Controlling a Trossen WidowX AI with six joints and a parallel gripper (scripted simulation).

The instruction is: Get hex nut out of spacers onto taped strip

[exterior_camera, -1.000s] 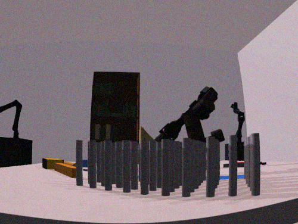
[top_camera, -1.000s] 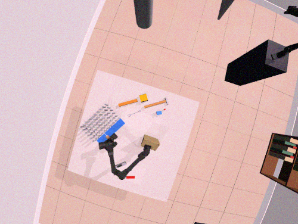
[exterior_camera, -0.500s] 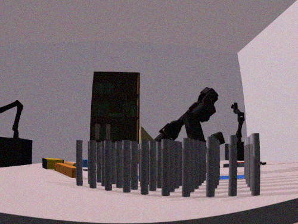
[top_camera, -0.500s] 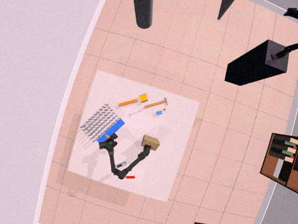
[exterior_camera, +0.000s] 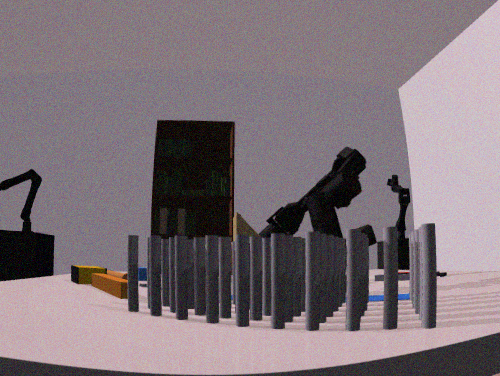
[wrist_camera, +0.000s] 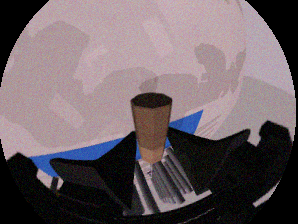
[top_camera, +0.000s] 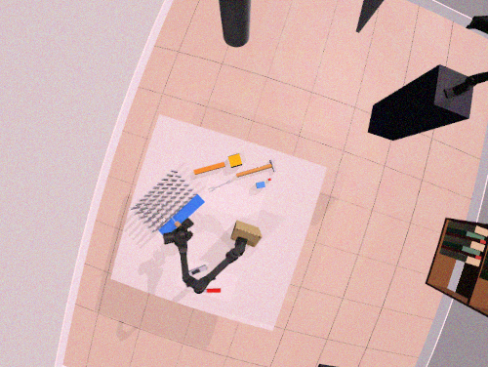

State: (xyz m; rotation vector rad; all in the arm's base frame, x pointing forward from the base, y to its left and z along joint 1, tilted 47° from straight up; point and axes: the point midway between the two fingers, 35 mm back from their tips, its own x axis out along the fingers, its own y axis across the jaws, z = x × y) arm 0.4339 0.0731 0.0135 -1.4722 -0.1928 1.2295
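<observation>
Right now my gripper tip is 70 mm to the left of the blue taped strip, 20 mm short of it and 20 mm above it. The rest, counted from my gripper tip: red-handled tool 410 mm to the left, 300 mm behind, 10 mm below; grey block 290 mm to the left, 190 mm behind; orange bar 460 mm to the right, 100 mm behind.
</observation>
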